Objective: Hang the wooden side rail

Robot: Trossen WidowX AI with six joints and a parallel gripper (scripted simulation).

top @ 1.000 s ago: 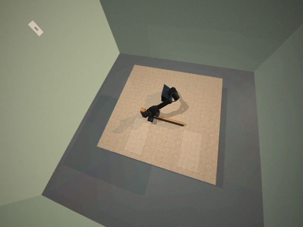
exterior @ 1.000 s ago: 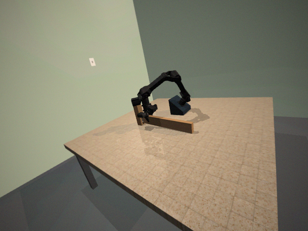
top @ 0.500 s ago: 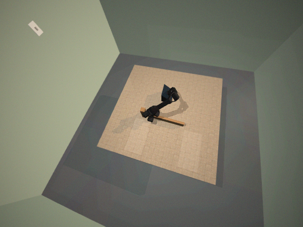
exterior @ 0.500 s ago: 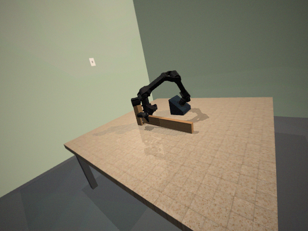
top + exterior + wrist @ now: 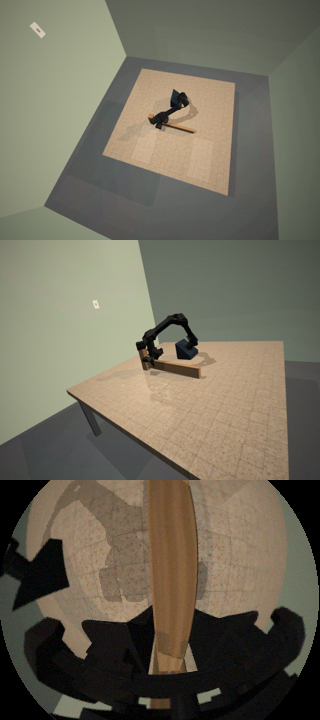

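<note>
Right now my gripper tip is 10 mm short of the headboard post, 100 mm to the left of it and 40 mm below it.
</note>
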